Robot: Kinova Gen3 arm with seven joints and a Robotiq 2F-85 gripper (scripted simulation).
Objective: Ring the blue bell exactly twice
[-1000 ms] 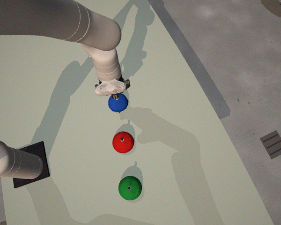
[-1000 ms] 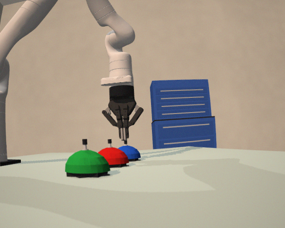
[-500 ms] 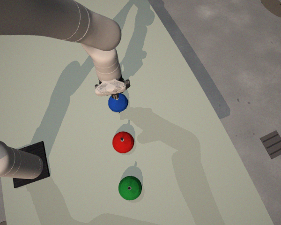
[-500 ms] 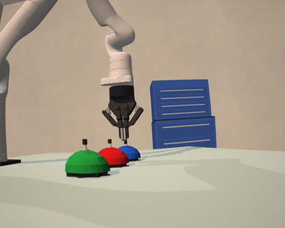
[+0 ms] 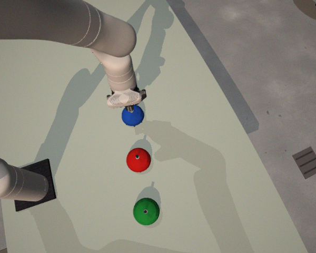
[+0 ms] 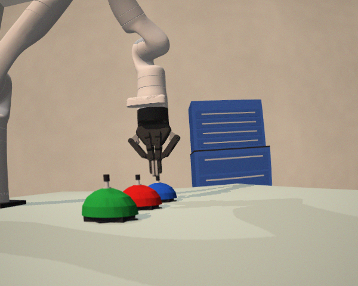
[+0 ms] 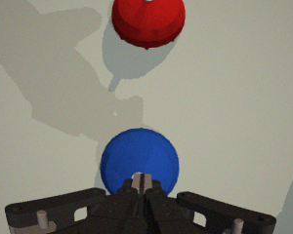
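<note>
My gripper is now 40 mm above the blue bell. From my hand the other things lie so: red bell (10 mm behind, 170 mm to the right, 40 mm below); then green bell (20 mm behind, 340 mm to the right, 40 mm below).
</note>
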